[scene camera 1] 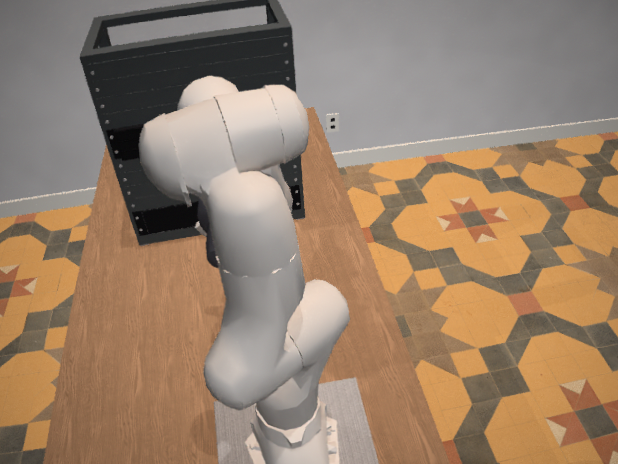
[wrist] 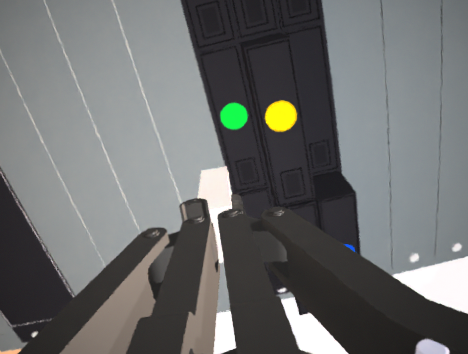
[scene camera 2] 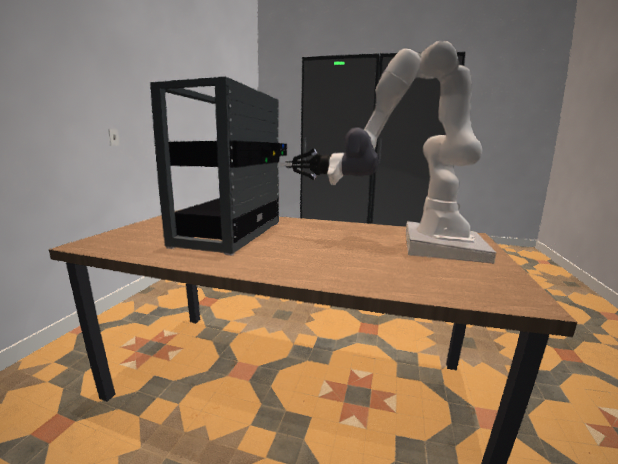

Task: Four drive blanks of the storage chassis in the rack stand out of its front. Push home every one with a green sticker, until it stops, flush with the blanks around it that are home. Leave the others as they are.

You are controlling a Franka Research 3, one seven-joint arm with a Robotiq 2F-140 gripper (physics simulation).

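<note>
The storage chassis (scene camera 1: 125, 142) (scene camera 2: 245, 154) is black and sits in the rack (scene camera 1: 190, 41) (scene camera 2: 160, 150). In the wrist view, the blank with a green sticker (wrist: 233, 116) looks flush with its neighbours. The blank with a yellow sticker (wrist: 281, 116) stands slightly out, and the blank with a blue sticker (wrist: 350, 248), partly behind a finger, stands out. In scene camera 2, a second green sticker (scene camera 2: 282, 153) shows at the chassis's far end, on a part that stands out; the fingers hide that area in the wrist view. My gripper (scene camera 2: 287, 164) (wrist: 217, 189) is shut and empty, in front of the rack, slightly below the chassis.
Grey filler panels lie above and below the chassis. Another black unit (scene camera 2: 257, 218) (scene camera 1: 167, 218) sits at the rack's bottom. The rack and the arm's base plate (scene camera 2: 450, 248) stand on the wooden table (scene camera 2: 325, 270). A dark cabinet (scene camera 2: 337, 110) stands behind. The arm hides much of the rack in scene camera 1.
</note>
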